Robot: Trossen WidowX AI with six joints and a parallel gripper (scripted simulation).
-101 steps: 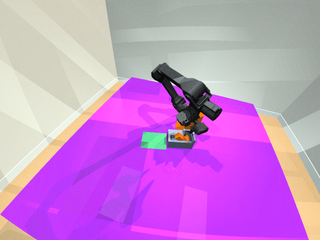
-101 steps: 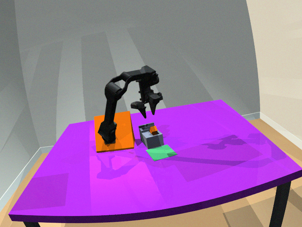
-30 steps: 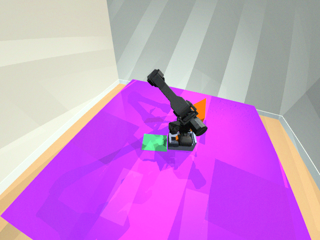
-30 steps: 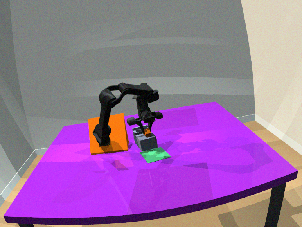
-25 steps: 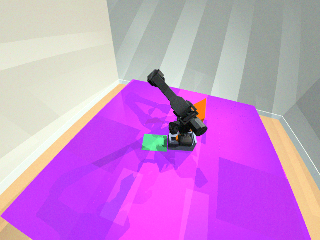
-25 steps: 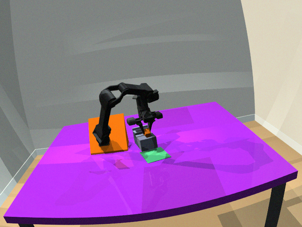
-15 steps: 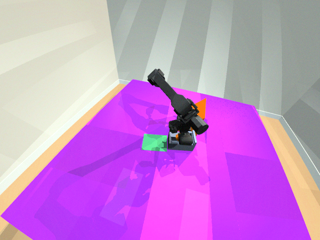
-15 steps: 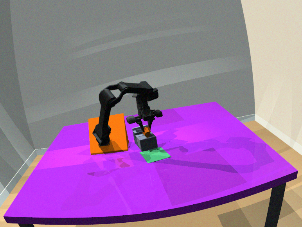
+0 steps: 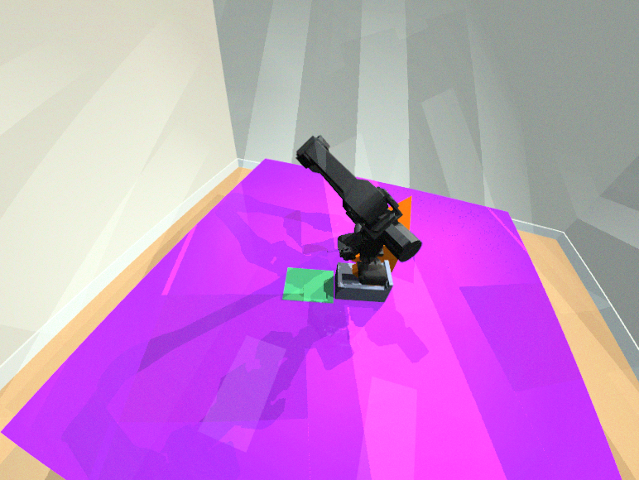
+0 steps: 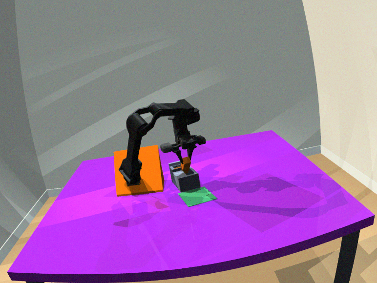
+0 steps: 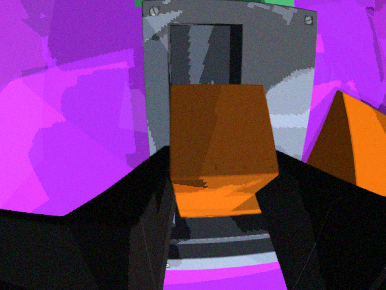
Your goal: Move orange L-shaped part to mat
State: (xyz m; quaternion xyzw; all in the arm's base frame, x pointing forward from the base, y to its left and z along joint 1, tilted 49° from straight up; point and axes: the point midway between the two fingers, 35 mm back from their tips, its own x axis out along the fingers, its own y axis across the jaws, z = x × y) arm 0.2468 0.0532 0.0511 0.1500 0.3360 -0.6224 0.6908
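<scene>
The green mat is 20 mm ahead of my gripper tip, 140 mm to the right of it and 110 mm below it. Also, from my gripper tip: orange L-shaped part 20 mm behind, 30 mm to the left, 30 mm below.
</scene>
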